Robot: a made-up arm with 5 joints. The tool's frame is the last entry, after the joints.
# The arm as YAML. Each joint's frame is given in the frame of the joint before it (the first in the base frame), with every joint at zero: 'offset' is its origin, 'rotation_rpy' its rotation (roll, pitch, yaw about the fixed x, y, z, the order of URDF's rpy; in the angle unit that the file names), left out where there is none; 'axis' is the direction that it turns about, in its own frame. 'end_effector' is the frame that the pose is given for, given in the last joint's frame.
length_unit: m
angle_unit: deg
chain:
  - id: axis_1
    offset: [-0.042, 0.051, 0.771]
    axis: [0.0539, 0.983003, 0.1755]
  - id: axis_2
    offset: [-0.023, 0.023, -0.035]
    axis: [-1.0, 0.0, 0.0]
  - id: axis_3
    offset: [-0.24, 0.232, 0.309]
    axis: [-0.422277, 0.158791, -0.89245]
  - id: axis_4
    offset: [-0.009, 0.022, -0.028]
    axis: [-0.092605, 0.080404, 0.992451]
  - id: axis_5
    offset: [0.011, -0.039, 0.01]
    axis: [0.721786, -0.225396, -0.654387]
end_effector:
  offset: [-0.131, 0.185, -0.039]
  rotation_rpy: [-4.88, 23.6, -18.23]
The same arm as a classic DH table. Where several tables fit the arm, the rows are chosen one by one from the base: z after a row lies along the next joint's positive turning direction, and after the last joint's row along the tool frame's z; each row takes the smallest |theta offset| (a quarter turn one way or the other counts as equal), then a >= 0, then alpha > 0; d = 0 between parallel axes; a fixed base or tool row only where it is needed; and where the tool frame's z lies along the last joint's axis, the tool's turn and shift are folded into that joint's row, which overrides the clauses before.
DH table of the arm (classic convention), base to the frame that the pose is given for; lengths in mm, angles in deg. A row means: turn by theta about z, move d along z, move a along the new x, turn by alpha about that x. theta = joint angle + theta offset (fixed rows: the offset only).
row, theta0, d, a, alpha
base (fixed), -3.14, 762.3, -44.7, -79.89
axis_1, -89.45, 65.9, -38.5, 93.09
axis_2, -89.97, 386.7, -282.5, 65.02
axis_3, 27.28, -253.8, -17.2, -146.5
axis_4, 10, 34.5, 35.5, -137.26
axis_5, -0.58, -121.3, -149.2, 107.15
tool (fixed), 87.78, -141.9, 0, 0

